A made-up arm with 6 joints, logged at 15 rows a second.
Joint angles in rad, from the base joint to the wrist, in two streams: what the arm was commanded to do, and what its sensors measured. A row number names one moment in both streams.
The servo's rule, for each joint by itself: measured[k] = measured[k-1] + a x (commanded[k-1-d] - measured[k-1]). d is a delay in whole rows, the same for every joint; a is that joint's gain. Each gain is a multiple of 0.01, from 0.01 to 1. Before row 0 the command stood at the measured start. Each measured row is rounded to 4 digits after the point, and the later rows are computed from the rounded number. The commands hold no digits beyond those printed.
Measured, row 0:
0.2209 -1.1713 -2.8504 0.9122 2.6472 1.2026
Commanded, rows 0 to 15:
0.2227 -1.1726 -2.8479 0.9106 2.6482 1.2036
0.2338 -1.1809 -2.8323 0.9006 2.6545 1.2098
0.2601 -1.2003 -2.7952 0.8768 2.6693 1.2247
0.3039 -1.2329 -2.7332 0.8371 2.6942 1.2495
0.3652 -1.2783 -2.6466 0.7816 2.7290 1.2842
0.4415 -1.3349 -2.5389 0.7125 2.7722 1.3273
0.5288 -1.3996 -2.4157 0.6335 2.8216 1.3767
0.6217 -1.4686 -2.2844 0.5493 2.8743 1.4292
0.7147 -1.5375 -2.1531 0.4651 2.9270 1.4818
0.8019 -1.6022 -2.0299 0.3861 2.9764 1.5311
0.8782 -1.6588 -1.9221 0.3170 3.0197 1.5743
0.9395 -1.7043 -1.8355 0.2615 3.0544 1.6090
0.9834 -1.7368 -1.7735 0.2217 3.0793 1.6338
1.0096 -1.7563 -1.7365 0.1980 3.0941 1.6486
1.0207 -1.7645 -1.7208 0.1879 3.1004 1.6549
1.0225 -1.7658 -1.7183 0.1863 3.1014 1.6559
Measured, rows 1 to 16:
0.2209 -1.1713 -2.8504 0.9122 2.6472 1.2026
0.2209 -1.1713 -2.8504 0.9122 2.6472 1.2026
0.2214 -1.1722 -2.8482 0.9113 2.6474 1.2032
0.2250 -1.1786 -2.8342 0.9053 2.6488 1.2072
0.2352 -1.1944 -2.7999 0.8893 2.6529 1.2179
0.2551 -1.2225 -2.7412 0.8601 2.6612 1.2372
0.2870 -1.2632 -2.6580 0.8161 2.6748 1.2659
0.3318 -1.3155 -2.5532 0.7581 2.6943 1.3034
0.3889 -1.3769 -2.4322 0.6883 2.7198 1.3481
0.4564 -1.4438 -2.3021 0.6105 2.7507 1.3976
0.5313 -1.5122 -2.1710 0.5291 2.7860 1.4490
0.6098 -1.5779 -2.0468 0.4490 2.8241 1.4991
0.6876 -1.6370 -1.9371 0.3751 2.8632 1.5450
0.7607 -1.6861 -1.8477 0.3115 2.9014 1.5840
0.8253 -1.7231 -1.7824 0.2612 2.9370 1.6144
0.8787 -1.7473 -1.7420 0.2258 2.9684 1.6353
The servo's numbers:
d 2
a 0.29 0.73 0.88 0.56 0.20 0.61

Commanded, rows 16 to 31:
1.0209 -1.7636 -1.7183 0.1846 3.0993 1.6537
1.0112 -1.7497 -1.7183 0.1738 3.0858 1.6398
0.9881 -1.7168 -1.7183 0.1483 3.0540 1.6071
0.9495 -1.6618 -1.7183 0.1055 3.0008 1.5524
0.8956 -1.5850 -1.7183 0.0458 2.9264 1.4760
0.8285 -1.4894 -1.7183 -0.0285 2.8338 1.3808
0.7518 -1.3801 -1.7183 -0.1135 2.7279 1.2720
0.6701 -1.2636 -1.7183 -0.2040 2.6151 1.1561
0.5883 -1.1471 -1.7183 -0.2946 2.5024 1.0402
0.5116 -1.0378 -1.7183 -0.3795 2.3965 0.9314
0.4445 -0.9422 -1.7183 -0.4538 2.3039 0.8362
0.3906 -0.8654 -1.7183 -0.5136 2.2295 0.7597
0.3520 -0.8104 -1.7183 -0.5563 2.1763 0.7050
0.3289 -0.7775 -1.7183 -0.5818 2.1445 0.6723
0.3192 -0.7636 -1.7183 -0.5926 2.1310 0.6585
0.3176 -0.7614 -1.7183 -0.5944 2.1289 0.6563
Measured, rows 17 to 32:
0.9199 -1.7599 -1.7233 0.2046 2.9948 1.6473
0.9497 -1.7642 -1.7189 0.1944 3.0161 1.6525
0.9703 -1.7638 -1.7184 0.1889 3.0327 1.6532
0.9822 -1.7535 -1.7183 0.1804 3.0433 1.6450
0.9839 -1.7267 -1.7183 0.1624 3.0454 1.6219
0.9739 -1.6793 -1.7183 0.1305 3.0365 1.5795
0.9512 -1.6105 -1.7183 0.0831 3.0145 1.5164
0.9156 -1.5221 -1.7183 0.0206 2.9784 1.4337
0.8681 -1.4184 -1.7183 -0.0545 2.9283 1.3351
0.8107 -1.3054 -1.7183 -0.1382 2.8657 1.2259
0.7462 -1.1898 -1.7183 -0.2258 2.7930 1.1126
0.6782 -1.0788 -1.7183 -0.3119 2.7137 1.0021
0.6104 -0.9791 -1.7183 -0.3914 2.6317 0.9009
0.5467 -0.8961 -1.7183 -0.4598 2.5513 0.8148
0.4902 -0.8335 -1.7183 -0.5138 2.4763 0.7478
0.4434 -0.7926 -1.7183 -0.5519 2.4099 0.7017

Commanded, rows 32 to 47:
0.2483 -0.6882 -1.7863 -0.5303 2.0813 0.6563
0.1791 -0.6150 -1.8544 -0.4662 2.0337 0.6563
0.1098 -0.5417 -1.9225 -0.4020 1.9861 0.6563
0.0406 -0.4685 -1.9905 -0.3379 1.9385 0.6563
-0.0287 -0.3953 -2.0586 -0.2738 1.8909 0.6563
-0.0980 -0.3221 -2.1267 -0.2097 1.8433 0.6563
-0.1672 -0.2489 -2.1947 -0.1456 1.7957 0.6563
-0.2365 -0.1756 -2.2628 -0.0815 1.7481 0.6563
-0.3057 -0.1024 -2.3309 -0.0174 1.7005 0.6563
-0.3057 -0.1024 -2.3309 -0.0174 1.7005 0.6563
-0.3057 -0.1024 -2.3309 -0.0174 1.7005 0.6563
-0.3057 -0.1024 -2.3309 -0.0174 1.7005 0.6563
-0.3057 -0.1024 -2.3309 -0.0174 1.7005 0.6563
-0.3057 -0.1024 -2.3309 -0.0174 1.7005 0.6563
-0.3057 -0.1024 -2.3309 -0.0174 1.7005 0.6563
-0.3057 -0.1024 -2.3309 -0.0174 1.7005 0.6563
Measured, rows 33 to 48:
0.4074 -0.7714 -1.7183 -0.5747 2.3541 0.6753
0.3814 -0.7641 -1.7183 -0.5857 2.3091 0.6637
0.3428 -0.7087 -1.7781 -0.5547 2.2635 0.6592
0.2953 -0.6403 -1.8452 -0.5051 2.2175 0.6574
0.2415 -0.5683 -1.9132 -0.4474 2.1712 0.6567
0.1832 -0.4954 -1.9812 -0.3861 2.1247 0.6565
0.1217 -0.4223 -2.0493 -0.3232 2.0779 0.6564
0.0580 -0.3492 -2.1174 -0.2596 2.0310 0.6563
-0.0073 -0.2760 -2.1854 -0.1958 1.9839 0.6563
-0.0738 -0.2027 -2.2535 -0.1318 1.9367 0.6563
-0.1411 -0.1295 -2.3216 -0.0677 1.8895 0.6563
-0.1888 -0.1097 -2.3298 -0.0395 1.8517 0.6563
-0.2227 -0.1044 -2.3308 -0.0271 1.8215 0.6563
-0.2468 -0.1029 -2.3309 -0.0217 1.7973 0.6563
-0.2639 -0.1025 -2.3309 -0.0193 1.7779 0.6563
-0.2760 -0.1024 -2.3309 -0.0182 1.7624 0.6563

